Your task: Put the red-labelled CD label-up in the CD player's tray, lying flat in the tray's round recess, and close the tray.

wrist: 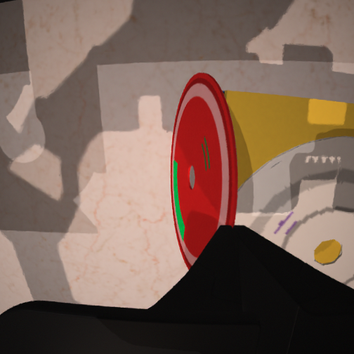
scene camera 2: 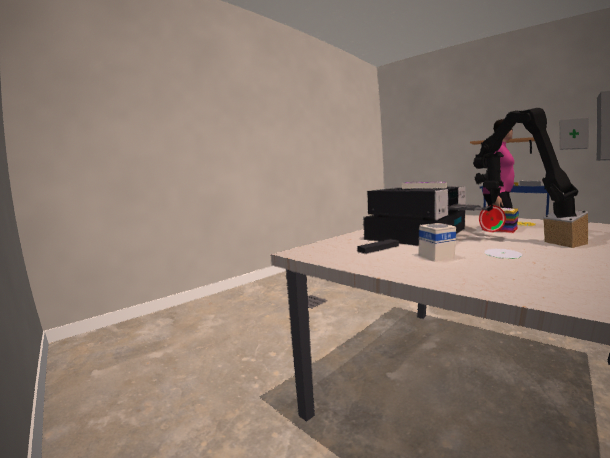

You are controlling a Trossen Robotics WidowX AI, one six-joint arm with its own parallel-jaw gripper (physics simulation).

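Seen in the pictures: gripper, fingertip midpoint: (scene camera 2: 493, 203); arm's base at its link origin: (scene camera 2: 565, 214).
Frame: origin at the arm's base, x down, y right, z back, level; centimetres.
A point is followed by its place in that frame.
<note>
The red-labelled CD (scene camera 2: 492, 219) @(y 17.2, x 5.6, z -27.0 cm) (wrist: 200, 150) stands upright on edge beside a stack of coloured cases (scene camera 2: 511, 220) @(y 15.8, x 5.4, z -18.8 cm); its label with a green patch faces sideways. My gripper (scene camera 2: 493, 205) @(y 17.5, x -1.6, z -26.8 cm) (wrist: 230, 236) points down at the CD's top edge with its fingers shut. In the wrist view they hide the CD's lower part, and I see nothing clearly held between them. A dark, flat tray (scene camera 2: 466, 207) @(y -0.9, x -1.2, z -36.5 cm) sticks out toward the gripper from the black units with silver fronts; its recess cannot be made out.
A black player-like box (scene camera 2: 400, 202) @(y -22.7, x -4.6, z -57.1 cm) sits on a wider black box (scene camera 2: 391, 229) @(y -22.4, x 5.7, z -60.9 cm). A white and blue carton (scene camera 2: 437, 242) @(y -39.9, x 5.1, z -39.1 cm), a black remote (scene camera 2: 378, 246) @(y -35.7, x 9.2, z -60.1 cm) and a pale disc (scene camera 2: 503, 254) @(y -25.1, x 10.6, z -20.7 cm) are on the table. A yellow case (wrist: 265, 117) shows beside the CD. A person in pink (scene camera 2: 506, 167) stands behind.
</note>
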